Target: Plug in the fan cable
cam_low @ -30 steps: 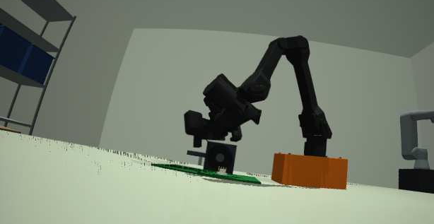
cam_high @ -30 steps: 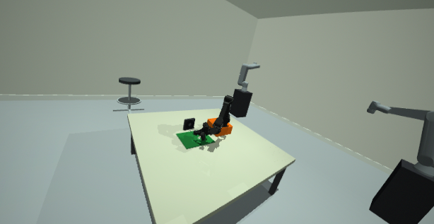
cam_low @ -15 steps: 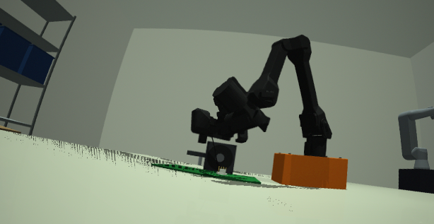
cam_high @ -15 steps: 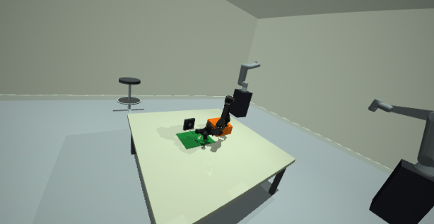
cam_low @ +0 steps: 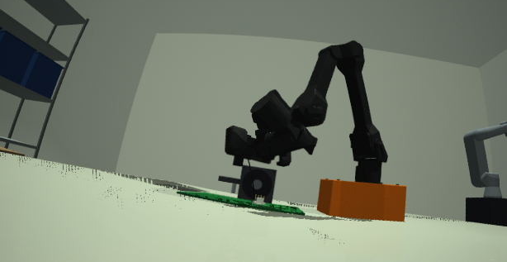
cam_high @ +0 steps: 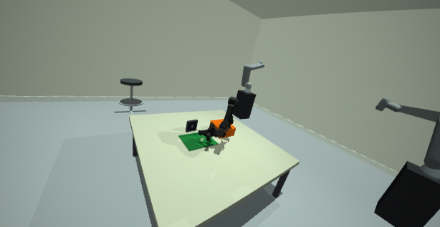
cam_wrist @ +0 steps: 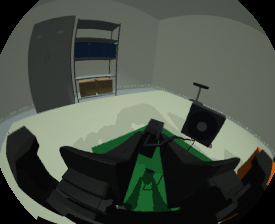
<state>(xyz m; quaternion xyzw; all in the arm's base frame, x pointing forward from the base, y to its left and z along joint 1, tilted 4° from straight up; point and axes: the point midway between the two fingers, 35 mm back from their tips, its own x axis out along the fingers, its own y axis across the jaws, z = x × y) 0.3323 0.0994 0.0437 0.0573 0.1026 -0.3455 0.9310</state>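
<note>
Now: the fan cable plug 1 cm below my gripper tip. From my gripper tip the other things lie so: black fan 2 cm behind, 23 cm to the right, 7 cm below; green board 2 cm behind, 6 cm to the right, 14 cm below.
</note>
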